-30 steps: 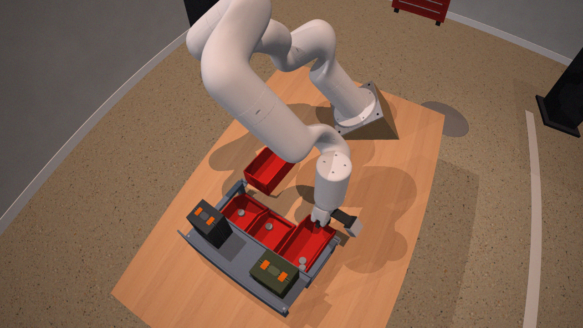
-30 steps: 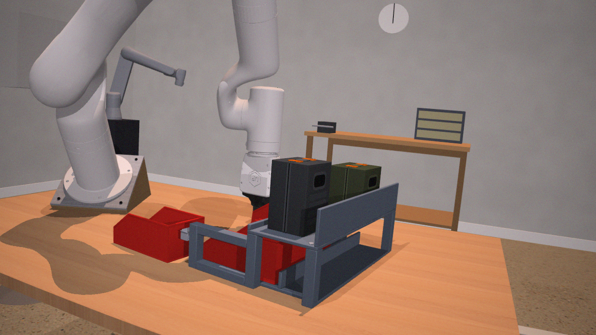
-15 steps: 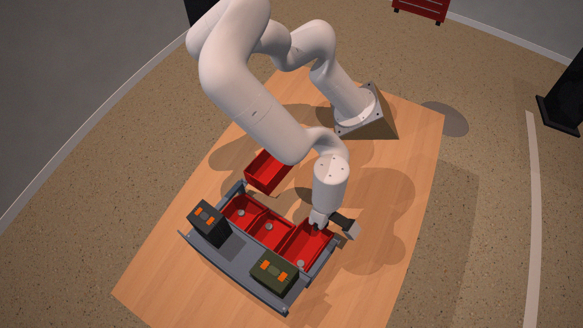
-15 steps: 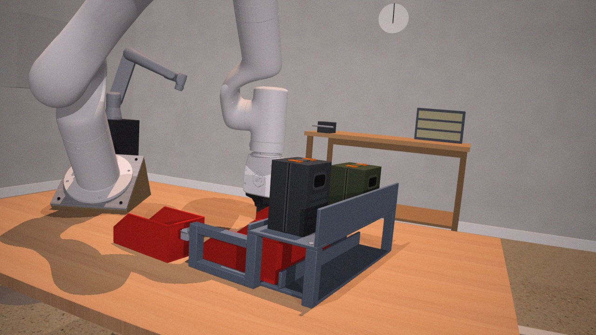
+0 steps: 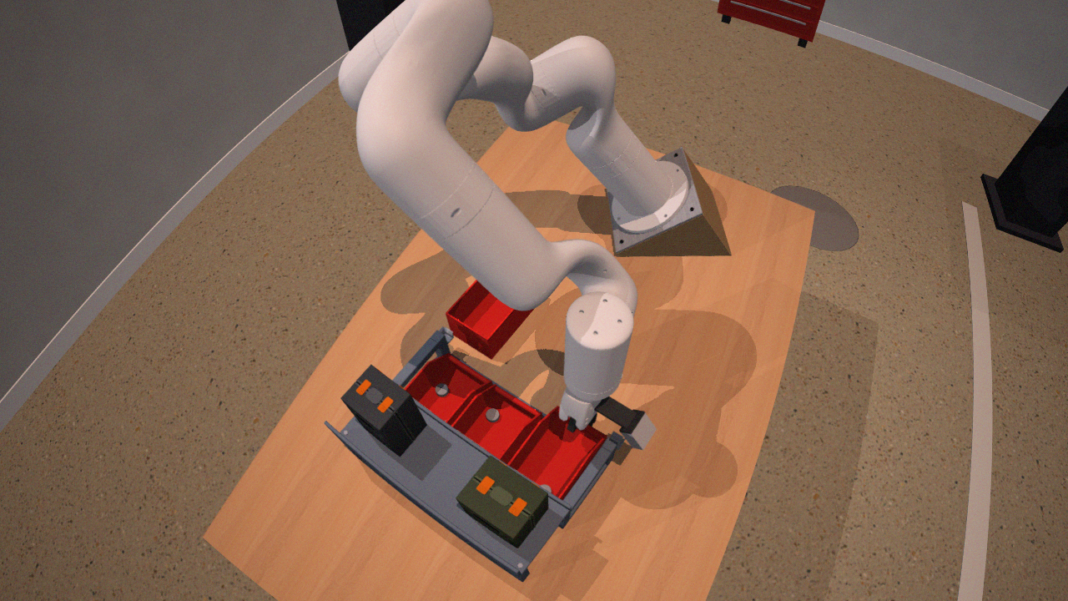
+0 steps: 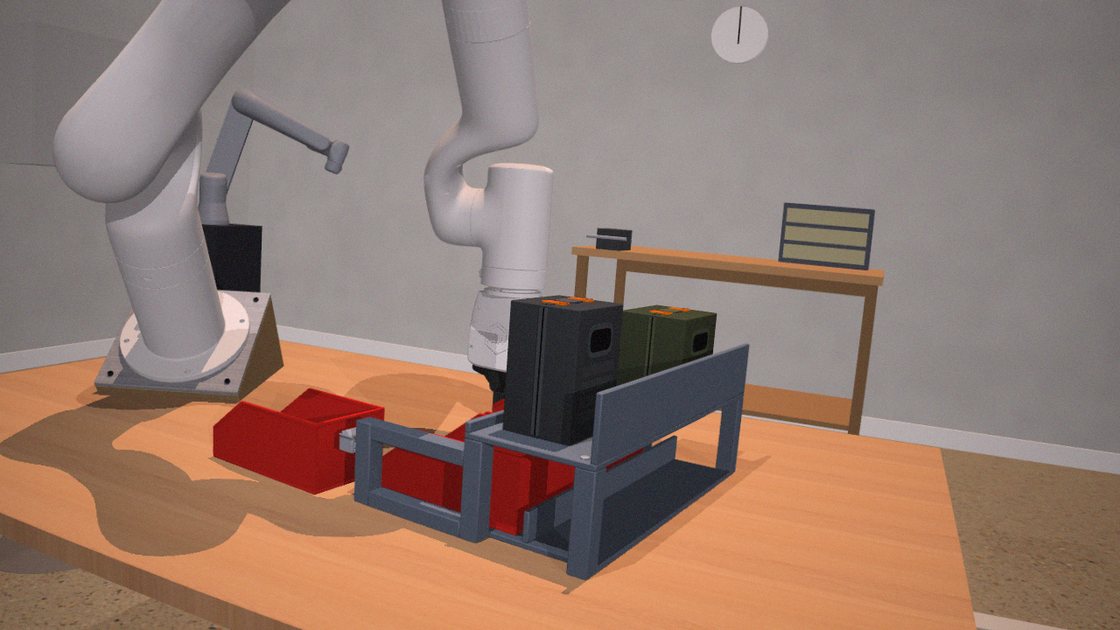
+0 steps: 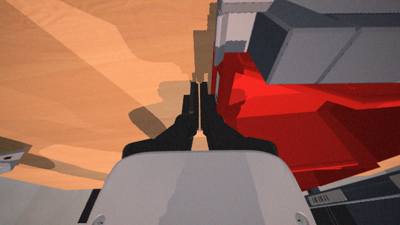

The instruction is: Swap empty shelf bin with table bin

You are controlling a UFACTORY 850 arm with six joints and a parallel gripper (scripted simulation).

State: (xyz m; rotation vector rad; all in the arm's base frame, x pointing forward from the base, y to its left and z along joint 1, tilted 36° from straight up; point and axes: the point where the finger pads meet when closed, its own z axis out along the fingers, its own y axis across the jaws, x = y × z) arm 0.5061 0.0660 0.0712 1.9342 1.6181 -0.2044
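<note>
The shelf front lip is 120 mm to the right of my hand and 30 mm below it. Round my hand: grey back panel 260 mm ahead, 180 mm to the right, 90 mm above; black case 150 mm ahead, 280 mm to the right, 120 mm above; green case 220 mm ahead, 60 mm to the right, 110 mm above.
</note>
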